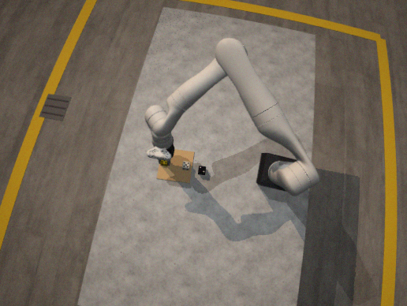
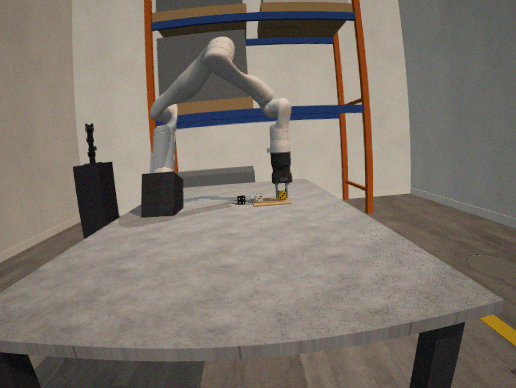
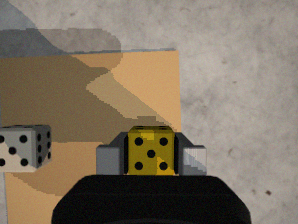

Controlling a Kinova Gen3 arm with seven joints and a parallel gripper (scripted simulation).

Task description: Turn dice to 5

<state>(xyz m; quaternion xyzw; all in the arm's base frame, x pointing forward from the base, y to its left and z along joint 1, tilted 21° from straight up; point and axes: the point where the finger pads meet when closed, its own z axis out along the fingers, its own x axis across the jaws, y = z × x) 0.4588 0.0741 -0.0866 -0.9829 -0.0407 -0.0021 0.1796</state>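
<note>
Right now the yellow die is 10 mm below my hand. The rest, counted from my hand: white die: 90 mm behind, 10 mm to the right, 10 mm below; tan mat: 50 mm behind, 30 mm below; black die: 160 mm behind, 10 mm to the right, 10 mm below.
</note>
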